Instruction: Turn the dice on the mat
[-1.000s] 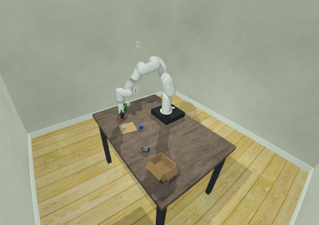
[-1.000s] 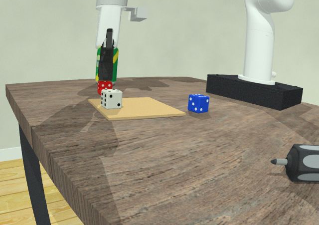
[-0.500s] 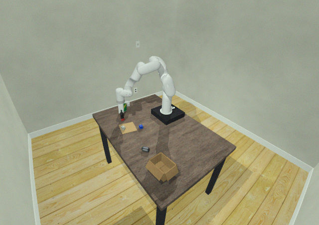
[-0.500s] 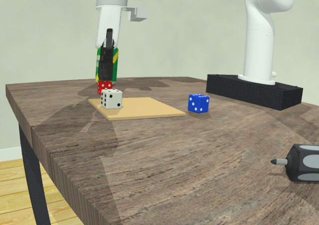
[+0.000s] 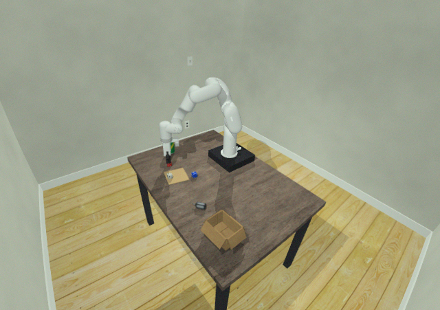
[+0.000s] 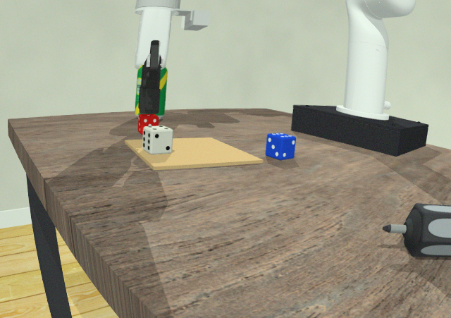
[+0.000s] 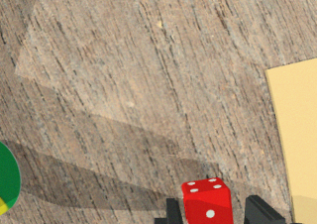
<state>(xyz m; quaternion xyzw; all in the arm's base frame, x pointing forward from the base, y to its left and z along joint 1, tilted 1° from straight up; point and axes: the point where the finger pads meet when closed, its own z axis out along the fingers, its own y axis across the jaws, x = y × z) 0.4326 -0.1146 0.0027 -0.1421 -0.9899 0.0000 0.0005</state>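
Now: hand 4 cm above the red die. From my hand the other things lie so: green can: 6 cm behind, 16 cm to the right, 1 cm above; white die: 4 cm ahead, 14 cm to the left, 4 cm below; tan mat: 1 cm behind, 14 cm to the left, 5 cm below.
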